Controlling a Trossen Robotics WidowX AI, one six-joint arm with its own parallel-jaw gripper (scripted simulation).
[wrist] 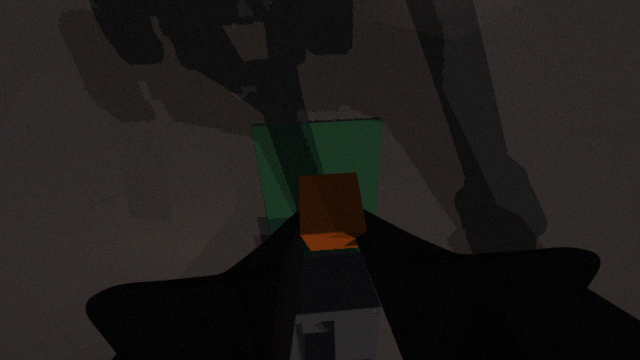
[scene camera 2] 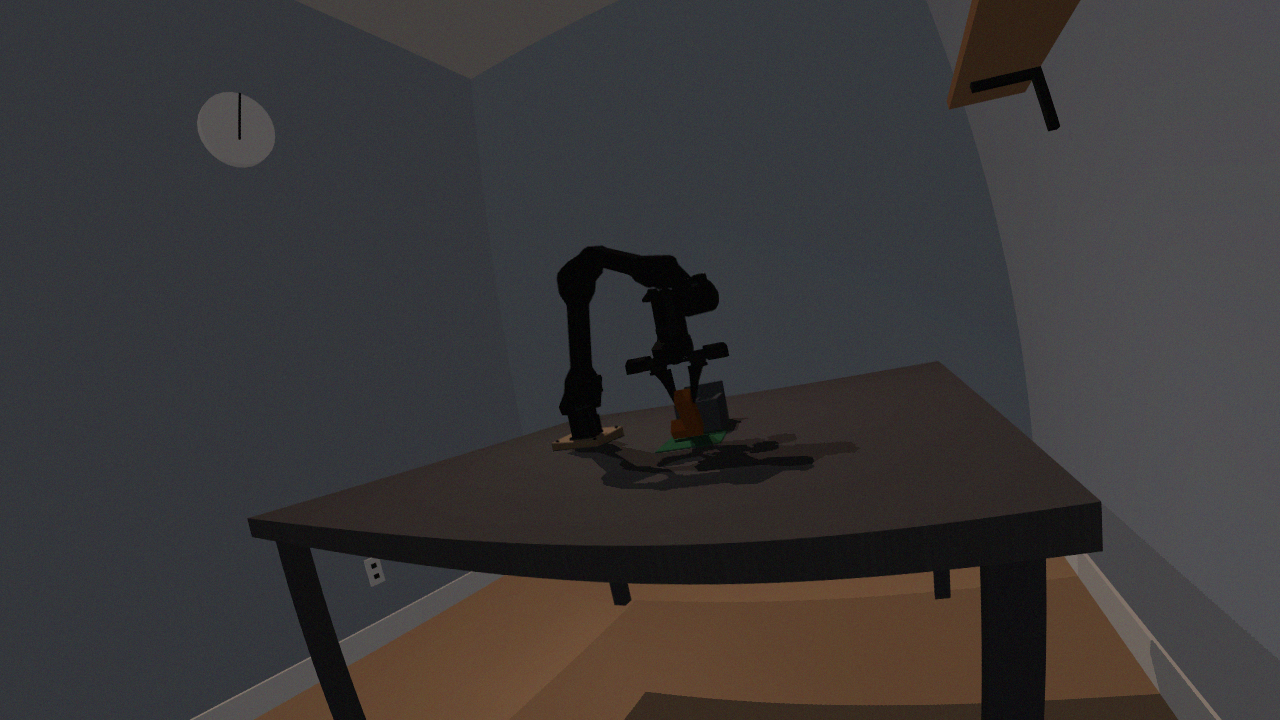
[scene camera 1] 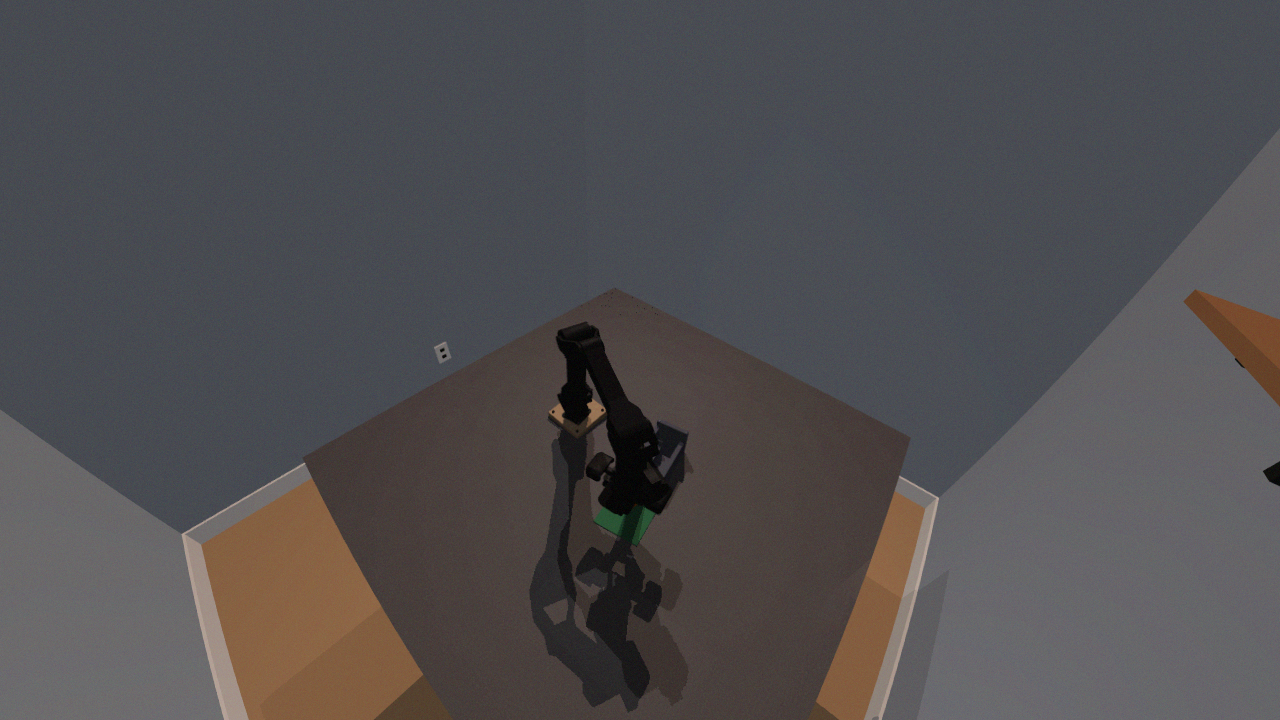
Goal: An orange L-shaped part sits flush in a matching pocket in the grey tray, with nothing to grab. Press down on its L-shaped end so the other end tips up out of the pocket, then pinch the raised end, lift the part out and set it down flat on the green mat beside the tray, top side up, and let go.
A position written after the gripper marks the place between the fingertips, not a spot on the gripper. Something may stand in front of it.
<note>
The gripper (scene camera 2: 685, 404) holds an orange L-shaped part. Also in view: a green mat (scene camera 1: 631, 527).
The gripper is seen too in the wrist view (wrist: 328, 215) and in scene camera 1 (scene camera 1: 626, 500). The green mat shows as well in the wrist view (wrist: 284, 152) and in scene camera 2 (scene camera 2: 710, 437).
</note>
